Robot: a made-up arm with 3 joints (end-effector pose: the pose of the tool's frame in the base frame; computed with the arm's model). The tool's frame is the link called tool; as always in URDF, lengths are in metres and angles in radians. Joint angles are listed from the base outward.
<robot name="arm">
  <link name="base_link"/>
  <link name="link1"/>
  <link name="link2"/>
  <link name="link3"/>
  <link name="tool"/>
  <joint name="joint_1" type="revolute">
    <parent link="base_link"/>
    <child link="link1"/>
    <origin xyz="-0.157 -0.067 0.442" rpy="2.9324 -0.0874 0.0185"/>
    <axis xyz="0 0 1"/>
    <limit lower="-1.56" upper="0.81" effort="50" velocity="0.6"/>
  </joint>
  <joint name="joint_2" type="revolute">
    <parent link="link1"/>
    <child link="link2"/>
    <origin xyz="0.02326 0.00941 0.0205" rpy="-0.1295 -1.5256 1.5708"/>
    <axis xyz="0 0 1"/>
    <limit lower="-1.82" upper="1.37" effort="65" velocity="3.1"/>
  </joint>
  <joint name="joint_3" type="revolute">
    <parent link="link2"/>
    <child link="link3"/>
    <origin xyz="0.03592 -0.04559 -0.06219" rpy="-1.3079 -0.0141 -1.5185"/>
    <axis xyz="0 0 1"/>
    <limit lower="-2.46" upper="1.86" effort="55" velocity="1.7"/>
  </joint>
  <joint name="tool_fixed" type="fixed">
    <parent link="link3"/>
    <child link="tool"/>
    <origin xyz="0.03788 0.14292 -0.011" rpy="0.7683 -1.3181 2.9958"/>
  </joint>
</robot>
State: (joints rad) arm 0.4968 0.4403 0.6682
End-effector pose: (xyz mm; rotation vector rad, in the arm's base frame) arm -240.6 -268.3 417.3 1.3622 1.7428 -1.4956
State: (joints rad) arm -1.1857 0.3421 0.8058
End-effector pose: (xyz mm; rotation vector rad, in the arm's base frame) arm 36.0 -148.3 423.0 -0.3908 1.8695 -0.7709
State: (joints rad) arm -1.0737 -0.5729 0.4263
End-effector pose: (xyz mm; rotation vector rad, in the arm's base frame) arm 78.5 -83.8 413.9 -0.1302 1.6236 0.3378
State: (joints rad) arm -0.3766 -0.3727 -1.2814
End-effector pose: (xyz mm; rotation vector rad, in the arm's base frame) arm 66.1 -23.4 473.8 -1.1349 1.1055 0.6945
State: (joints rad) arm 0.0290 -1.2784 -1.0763
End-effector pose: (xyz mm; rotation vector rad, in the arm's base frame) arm -44.0 -119.9 620.3 -0.7466 0.3351 0.1587
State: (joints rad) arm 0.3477 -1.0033 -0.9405
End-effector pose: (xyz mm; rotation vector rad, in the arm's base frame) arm -37.1 -191.0 595.9 -0.4761 0.6724 -0.1412
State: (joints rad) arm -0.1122 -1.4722 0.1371
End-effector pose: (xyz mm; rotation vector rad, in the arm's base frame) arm -20.0 -238.5 537.8 0.3930 0.5100 0.2811
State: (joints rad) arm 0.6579 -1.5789 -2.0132
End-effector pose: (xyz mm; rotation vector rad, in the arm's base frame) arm -133.5 -32.0 577.4 -1.6019 0.1459 -0.5430
